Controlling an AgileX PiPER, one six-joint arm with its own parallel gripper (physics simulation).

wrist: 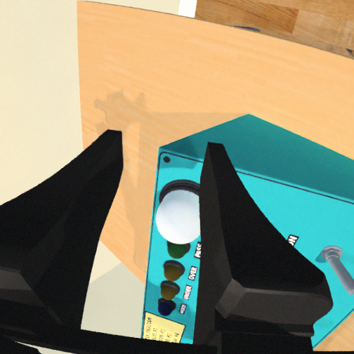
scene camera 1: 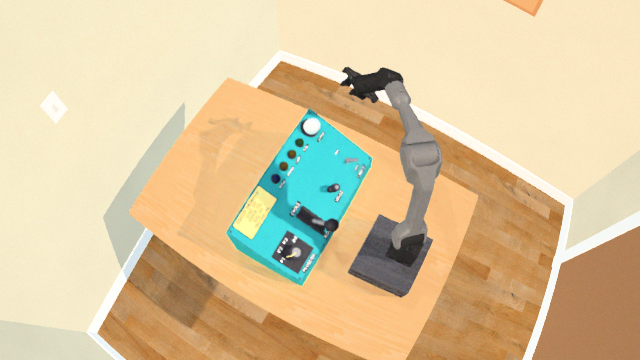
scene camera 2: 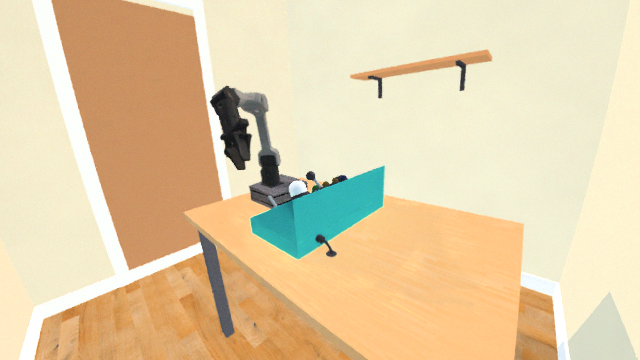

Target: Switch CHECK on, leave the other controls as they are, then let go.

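Note:
The CHECK switch (scene camera 1: 351, 160) (scene camera 2: 272, 201) (wrist: 341, 272) is a small grey toggle near one end of the turquoise control box (scene camera 1: 320, 165) (scene camera 2: 340, 215) (wrist: 250, 200). Its lever leans away from the ON label (scene camera 1: 336, 152) (wrist: 292, 241). My gripper (scene camera 1: 356, 89) (scene camera 2: 243, 164) (wrist: 162, 154) is open and empty, raised high beyond that end of the box and well away from the switch. In the wrist view its right finger covers part of the box face, and the CHECK label is not visible there.
The box also carries a white dome lamp (scene camera 1: 311, 126) (scene camera 2: 297, 189) (wrist: 179, 217), several small dark lamps, a small dark-knobbed control (scene camera 1: 333, 188), a black-knobbed lever (scene camera 1: 331, 225) and a rotary knob (scene camera 1: 295, 252). A small black stalk (scene camera 2: 327, 245) stands behind the box.

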